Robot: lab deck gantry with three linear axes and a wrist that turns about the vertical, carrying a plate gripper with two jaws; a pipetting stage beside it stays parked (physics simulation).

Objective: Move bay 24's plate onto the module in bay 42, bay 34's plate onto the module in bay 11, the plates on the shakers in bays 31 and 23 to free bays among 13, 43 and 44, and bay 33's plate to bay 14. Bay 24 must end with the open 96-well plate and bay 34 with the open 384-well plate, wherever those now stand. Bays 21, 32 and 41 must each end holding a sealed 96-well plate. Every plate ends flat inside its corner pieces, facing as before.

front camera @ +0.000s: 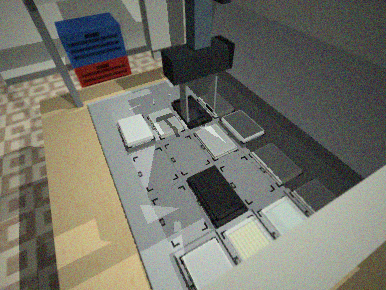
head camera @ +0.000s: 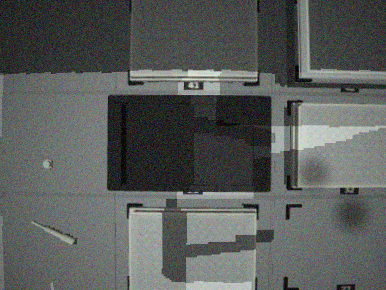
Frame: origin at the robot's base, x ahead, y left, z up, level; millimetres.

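Seen in the pictures: gripper, fingertip midpoint: [front camera: 198, 113]; robot's base, origin of the base link: [front camera: 119, 127].
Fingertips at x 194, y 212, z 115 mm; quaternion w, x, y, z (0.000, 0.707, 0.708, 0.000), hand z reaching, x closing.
Observation:
Pixels of each thing's top centre, then the offset from my fingertips to it. "*": a spot on its surface instead.
- bay 31, middle of its top: [head camera: 188, 143] [front camera: 190, 106] 134 mm back, 46 mm left, 84 mm down
- bay 23, middle of its top: [front camera: 216, 190] 202 mm ahead, 61 mm right, 84 mm down
- bay 41, surface spot: [head camera: 194, 37] [front camera: 215, 102] * 130 mm back, 149 mm left, 101 mm down
- bay 21, surface spot: [head camera: 220, 270] [front camera: 163, 126] * 103 mm back, 77 mm right, 100 mm down
- bay 32, surface spot: [head camera: 340, 167] * 14 mm ahead, 24 mm left, 101 mm down
- bay 42, surface spot: [head camera: 350, 35] * 12 mm ahead, 145 mm left, 82 mm down
- bay 11, surface spot: [front camera: 135, 130] * 112 mm back, 172 mm right, 80 mm down
- yellow plate, middle of its top: [front camera: 256, 248] 362 mm ahead, 62 mm right, 86 mm down
- pale cyan plate, middle of its top: [front camera: 292, 223] 362 mm ahead, 45 mm left, 86 mm down
- bay 14, surface spot: [front camera: 207, 265] * 339 mm ahead, 171 mm right, 86 mm down
- bay 43, surface spot: [front camera: 277, 161] * 202 mm ahead, 155 mm left, 101 mm down
- bay 44, surface spot: [front camera: 316, 194] * 336 mm ahead, 154 mm left, 86 mm down
- small white knob, middle of its top: [head camera: 46, 164] 282 mm back, 24 mm left, 111 mm down
- pale pointed stick, middle of its top: [head camera: 50, 233] 276 mm back, 47 mm right, 107 mm down
My gripper [front camera: 201, 111] hangs over the far bays with jaws apart and no plate between them; it is not in the head view. The black shaker in bay 31 [front camera: 192, 111] [head camera: 160, 145] shows no pale plate on top. The black shaker in bay 23 [front camera: 217, 195] also looks bare. Pale plates show in bay 41 [front camera: 218, 102] [head camera: 194, 37], bay 21 [front camera: 167, 123] [head camera: 220, 270] and bay 32 [front camera: 215, 140] [head camera: 340, 167]. Raised pale plates show at bay 42 [front camera: 242, 126] [head camera: 350, 35] and bay 11 [front camera: 135, 130]. A yellow plate [front camera: 247, 238] is in bay 24, a pale cyan plate [front camera: 285, 215] in bay 34.
Pale plates stand in bay 14 [front camera: 207, 265], bay 43 [front camera: 277, 161] and bay 44 [front camera: 316, 194]. A small white knob [head camera: 47, 164] and a pale pointed stick [head camera: 55, 233] lie left of the bays. Blue [front camera: 92, 40] and red [front camera: 103, 71] boxes are stacked behind.

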